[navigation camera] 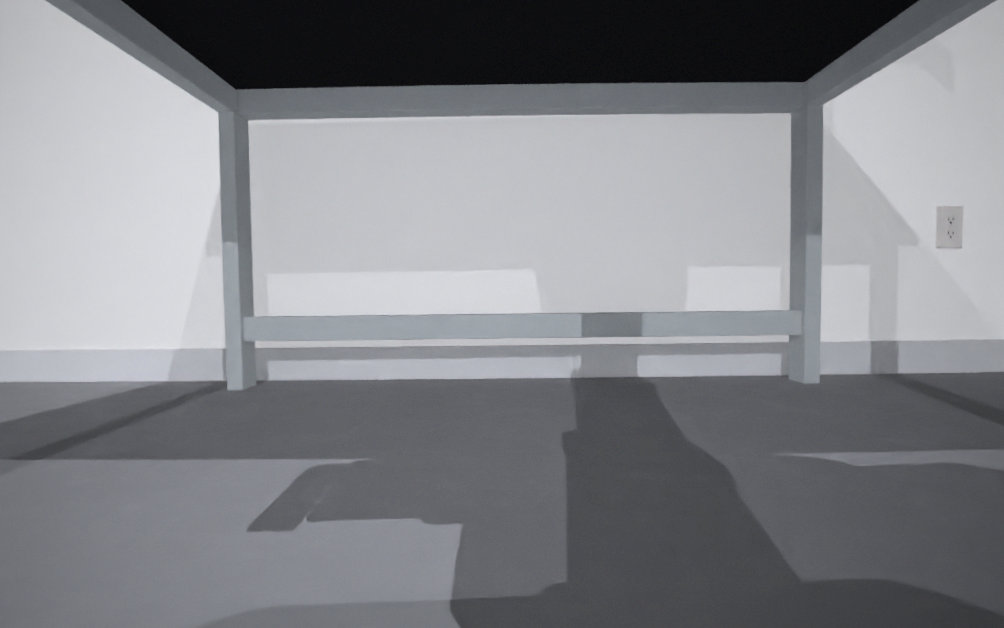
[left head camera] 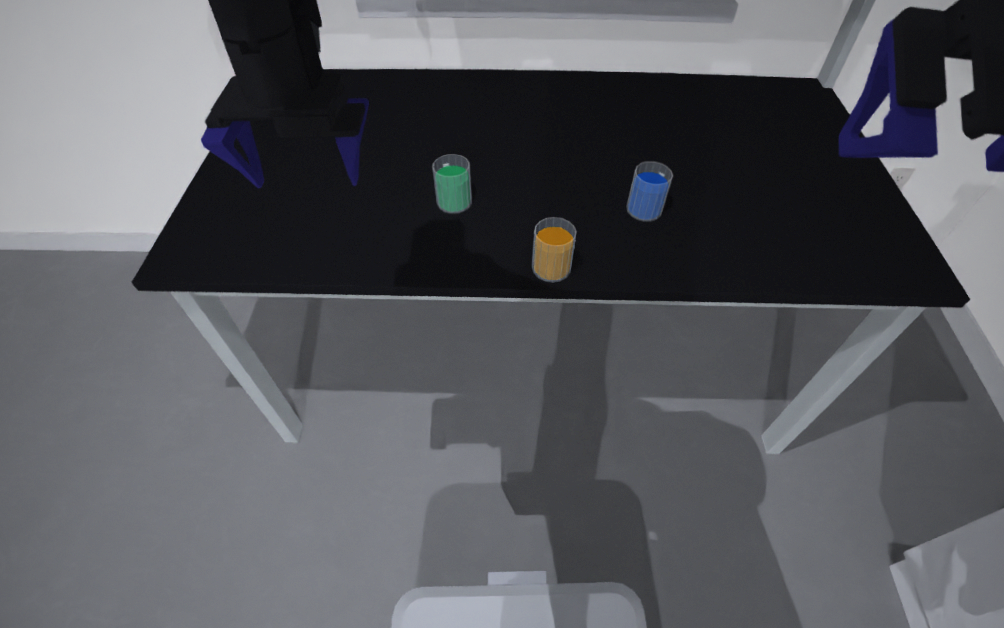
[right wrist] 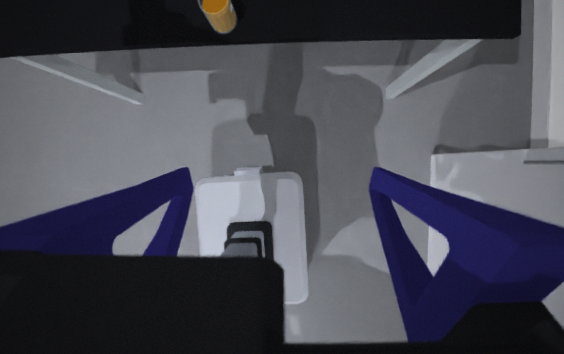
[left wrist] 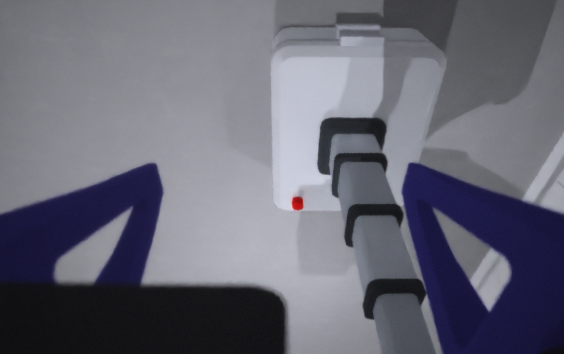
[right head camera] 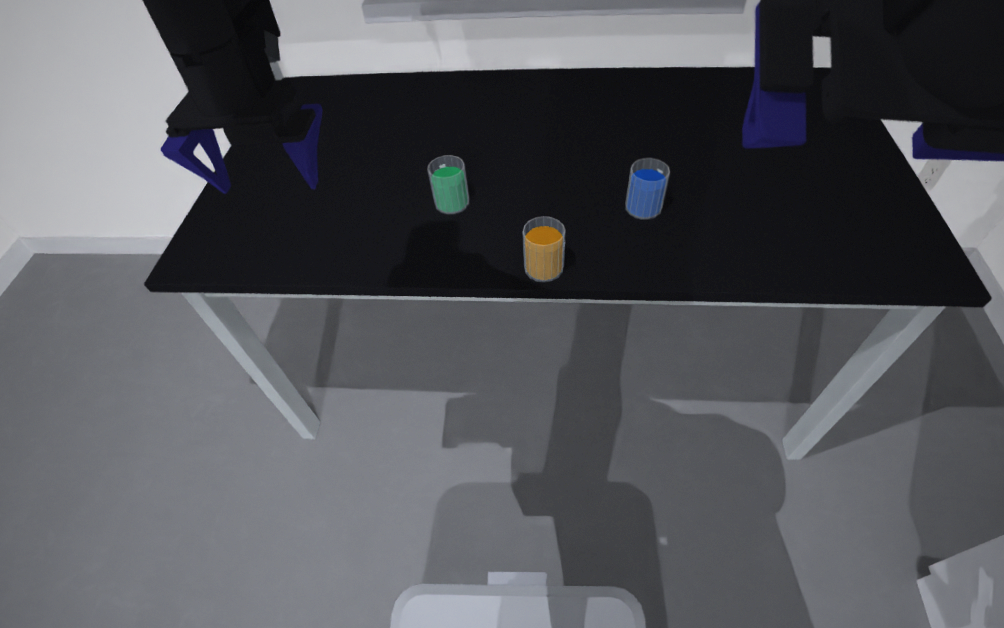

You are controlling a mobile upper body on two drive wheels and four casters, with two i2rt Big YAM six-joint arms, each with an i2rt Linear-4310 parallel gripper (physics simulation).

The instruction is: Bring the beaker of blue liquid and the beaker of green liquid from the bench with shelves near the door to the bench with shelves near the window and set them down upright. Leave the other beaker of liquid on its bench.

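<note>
A beaker of green liquid (left head camera: 453,188) (right head camera: 449,190), a beaker of blue liquid (left head camera: 648,195) (right head camera: 646,193) and a beaker of orange liquid (left head camera: 553,253) (right head camera: 544,253) (right wrist: 220,16) stand upright on a black-topped bench (left head camera: 777,259) (right head camera: 777,259) (right wrist: 375,20). The orange one is nearest the front edge, green to its left, blue to its right. My left gripper (left head camera: 307,184) (right head camera: 270,188) (left wrist: 282,177) is open and empty, left of the green beaker in the head views. My right gripper (left head camera: 961,159) (right head camera: 862,148) (right wrist: 281,177) is open and empty, at the upper right, apart from the blue beaker.
A grey shelf edge (left head camera: 547,8) (right head camera: 555,8) runs behind the bench. The bench's grey frame (navigation camera: 518,99) and crossbar (navigation camera: 414,327) show in the navigation view, with a wall behind. My white base (left head camera: 518,607) (left wrist: 310,100) (right wrist: 292,225) is in front of the bench. A pale object (left head camera: 962,577) (right wrist: 480,200) is at the right.
</note>
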